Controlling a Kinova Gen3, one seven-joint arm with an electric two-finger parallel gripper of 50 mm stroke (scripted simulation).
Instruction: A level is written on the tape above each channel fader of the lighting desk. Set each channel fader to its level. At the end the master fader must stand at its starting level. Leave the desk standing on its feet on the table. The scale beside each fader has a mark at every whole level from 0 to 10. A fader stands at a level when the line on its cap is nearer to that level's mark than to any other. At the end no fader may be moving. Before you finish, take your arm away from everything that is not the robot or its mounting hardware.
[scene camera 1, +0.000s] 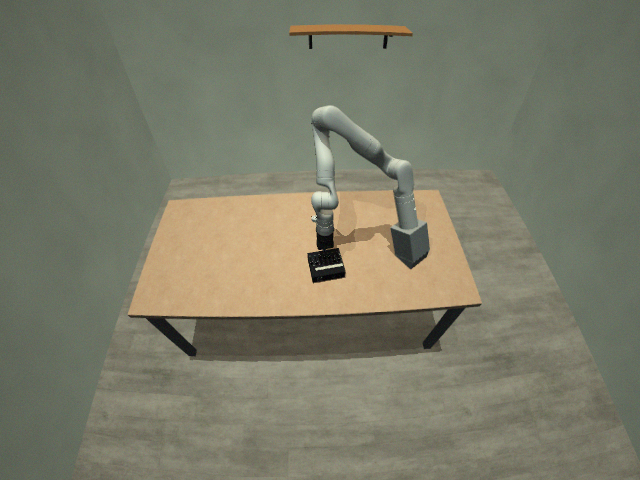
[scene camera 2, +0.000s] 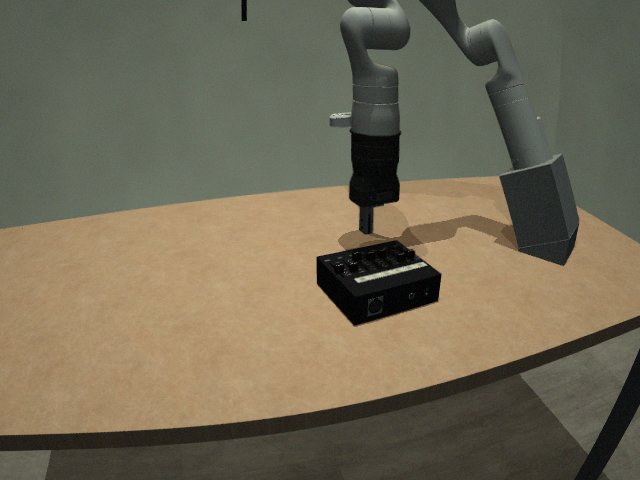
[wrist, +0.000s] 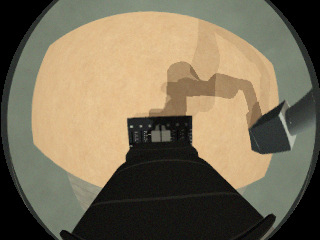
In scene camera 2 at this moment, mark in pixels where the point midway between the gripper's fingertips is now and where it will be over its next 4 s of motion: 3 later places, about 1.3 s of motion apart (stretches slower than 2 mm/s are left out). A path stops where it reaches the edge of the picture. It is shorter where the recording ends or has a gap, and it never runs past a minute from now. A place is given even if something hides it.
The gripper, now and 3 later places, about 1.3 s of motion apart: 365, 231; 364, 240; 364, 245; 366, 252
